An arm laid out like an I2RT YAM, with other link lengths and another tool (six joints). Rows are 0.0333 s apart.
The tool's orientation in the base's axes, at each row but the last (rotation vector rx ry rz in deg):
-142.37, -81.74, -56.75
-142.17, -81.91, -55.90
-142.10, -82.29, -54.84
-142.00, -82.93, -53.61
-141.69, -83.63, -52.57
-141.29, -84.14, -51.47
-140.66, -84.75, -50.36
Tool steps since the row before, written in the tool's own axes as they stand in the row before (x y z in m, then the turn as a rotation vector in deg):
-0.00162, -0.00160, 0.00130, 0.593, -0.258, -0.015
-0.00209, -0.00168, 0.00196, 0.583, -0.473, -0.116
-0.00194, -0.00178, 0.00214, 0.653, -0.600, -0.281
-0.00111, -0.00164, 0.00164, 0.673, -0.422, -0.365
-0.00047, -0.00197, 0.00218, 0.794, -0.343, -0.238
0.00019, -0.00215, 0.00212, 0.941, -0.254, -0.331
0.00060, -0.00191, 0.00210, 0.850, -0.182, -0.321
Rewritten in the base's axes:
-0.00122, 0.00021, -0.00231, -0.010, 0.571, 0.303
-0.00116, 0.00017, -0.00311, -0.235, 0.642, 0.332
-0.00114, 0.00038, -0.00317, -0.390, 0.697, 0.477
-0.00100, 0.00070, -0.00226, -0.275, 0.583, 0.591
-0.00085, 0.00155, -0.00240, -0.112, 0.683, 0.571
-0.00084, 0.00210, -0.00201, -0.025, 0.711, 0.744
-0.00055, 0.00227, -0.00172, 0.008, 0.610, 0.698

